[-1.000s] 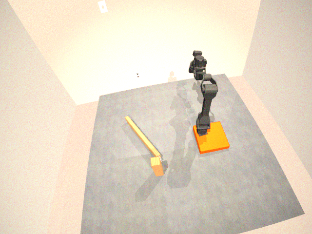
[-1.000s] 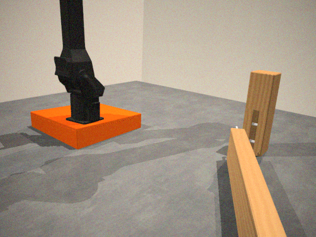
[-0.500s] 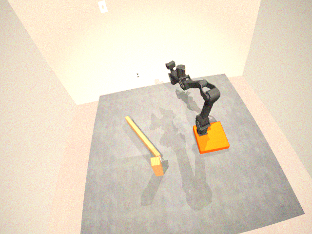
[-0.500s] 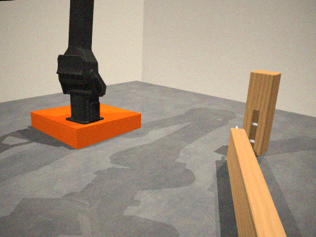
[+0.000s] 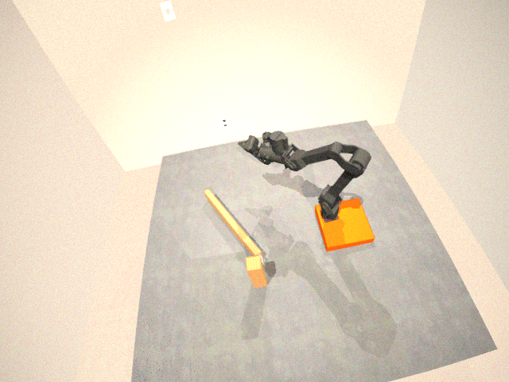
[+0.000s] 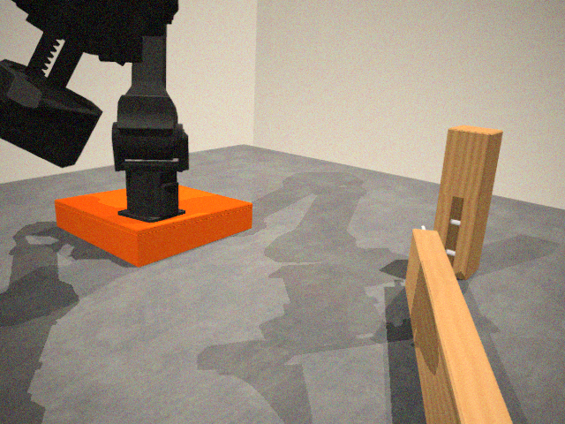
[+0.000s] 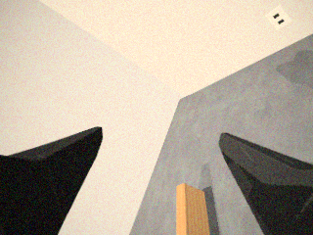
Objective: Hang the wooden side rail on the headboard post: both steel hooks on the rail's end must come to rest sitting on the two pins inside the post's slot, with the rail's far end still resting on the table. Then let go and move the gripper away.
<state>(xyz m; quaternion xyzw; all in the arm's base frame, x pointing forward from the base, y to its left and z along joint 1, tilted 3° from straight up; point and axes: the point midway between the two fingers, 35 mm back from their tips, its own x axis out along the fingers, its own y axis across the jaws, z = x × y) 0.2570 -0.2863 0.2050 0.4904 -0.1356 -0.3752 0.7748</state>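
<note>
My gripper tip is now 47 cm to the right of the headboard post, 18 cm above it and 8 cm short of it.
</note>
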